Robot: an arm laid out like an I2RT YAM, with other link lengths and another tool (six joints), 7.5 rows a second.
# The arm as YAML. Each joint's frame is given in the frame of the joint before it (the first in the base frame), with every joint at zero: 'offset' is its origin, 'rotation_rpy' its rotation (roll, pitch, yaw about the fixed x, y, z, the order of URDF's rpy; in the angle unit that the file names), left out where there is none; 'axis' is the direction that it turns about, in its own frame. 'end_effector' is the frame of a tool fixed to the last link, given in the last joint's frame.
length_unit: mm
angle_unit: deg
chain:
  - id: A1
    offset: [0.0, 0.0, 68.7]
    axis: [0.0, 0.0, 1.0]
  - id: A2
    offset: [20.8, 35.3, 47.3]
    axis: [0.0, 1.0, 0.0]
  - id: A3
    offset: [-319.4, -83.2, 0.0]
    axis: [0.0, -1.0, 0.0]
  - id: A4
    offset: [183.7, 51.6, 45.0]
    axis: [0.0, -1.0, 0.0]
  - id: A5
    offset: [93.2, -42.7, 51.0]
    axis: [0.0, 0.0, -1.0]
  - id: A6
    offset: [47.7, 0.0, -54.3]
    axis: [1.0, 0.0, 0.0]
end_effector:
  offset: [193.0, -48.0, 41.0]
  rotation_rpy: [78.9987, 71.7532, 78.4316]
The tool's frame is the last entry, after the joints.
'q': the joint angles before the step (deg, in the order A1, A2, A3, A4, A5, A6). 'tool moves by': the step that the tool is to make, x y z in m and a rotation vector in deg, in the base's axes. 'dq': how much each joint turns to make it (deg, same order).
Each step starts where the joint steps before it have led.
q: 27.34 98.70 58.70 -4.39 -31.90 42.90
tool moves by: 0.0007 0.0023 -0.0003 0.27 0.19 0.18
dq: 0.04 0.38 0.28 0.15 -0.33 0.16
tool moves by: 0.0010 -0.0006 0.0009 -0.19 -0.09 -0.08
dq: -0.03 0.00 0.44 -0.51 0.19 -0.13
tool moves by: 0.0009 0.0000 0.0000 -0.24 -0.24 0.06
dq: 0.07 0.08 0.16 -0.12 0.23 -0.27
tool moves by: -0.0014 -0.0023 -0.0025 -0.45 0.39 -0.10
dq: -0.09 0.00 0.03 -0.68 0.17 -0.17
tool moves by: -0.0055 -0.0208 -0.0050 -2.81 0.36 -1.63
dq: -0.81 -1.77 -0.66 -3.31 2.25 -1.20
